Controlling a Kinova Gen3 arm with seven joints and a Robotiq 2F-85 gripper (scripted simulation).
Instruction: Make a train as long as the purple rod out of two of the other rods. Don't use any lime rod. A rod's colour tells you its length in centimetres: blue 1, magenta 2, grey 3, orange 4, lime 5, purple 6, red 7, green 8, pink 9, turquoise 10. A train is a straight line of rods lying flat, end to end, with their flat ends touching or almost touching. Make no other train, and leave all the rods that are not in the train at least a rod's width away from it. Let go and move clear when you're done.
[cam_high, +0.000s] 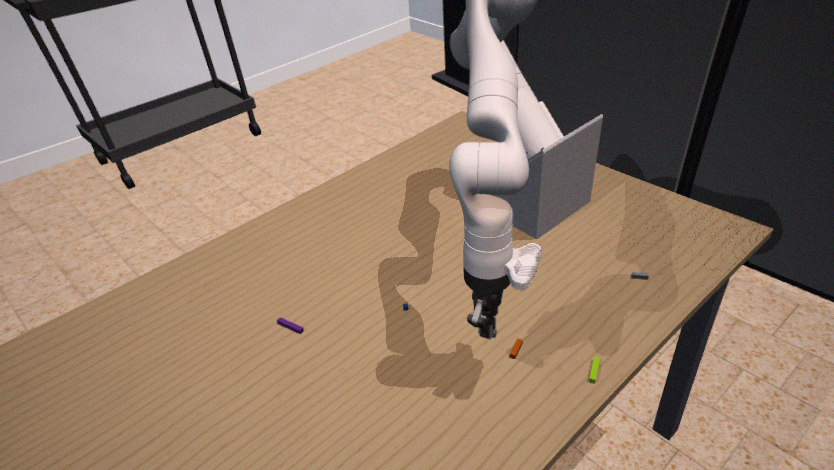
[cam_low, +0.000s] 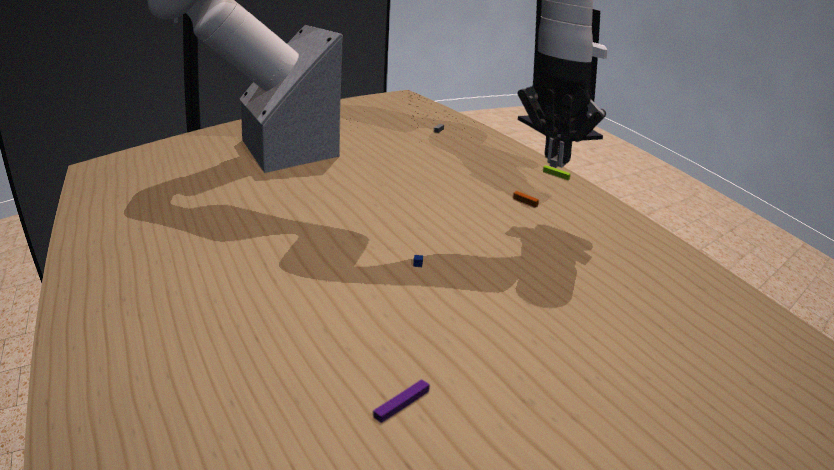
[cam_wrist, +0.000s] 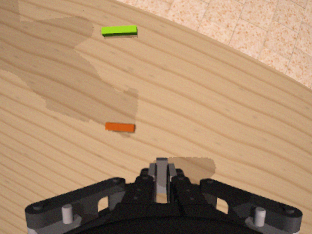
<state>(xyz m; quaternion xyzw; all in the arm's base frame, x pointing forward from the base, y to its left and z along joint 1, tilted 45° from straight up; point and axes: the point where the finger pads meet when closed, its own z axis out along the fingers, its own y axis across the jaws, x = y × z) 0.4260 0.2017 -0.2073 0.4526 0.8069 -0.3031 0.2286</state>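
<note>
The orange rod is 10 cm below my hand and 7 cm behind it. The rest, counted from my hand: lime rod: 14 cm behind, 12 cm to the left, 10 cm below; then purple rod: 32 cm to the right, 23 cm ahead, 10 cm below; then blue rod: 21 cm to the right, 10 cm below, 3 cm ahead.
</note>
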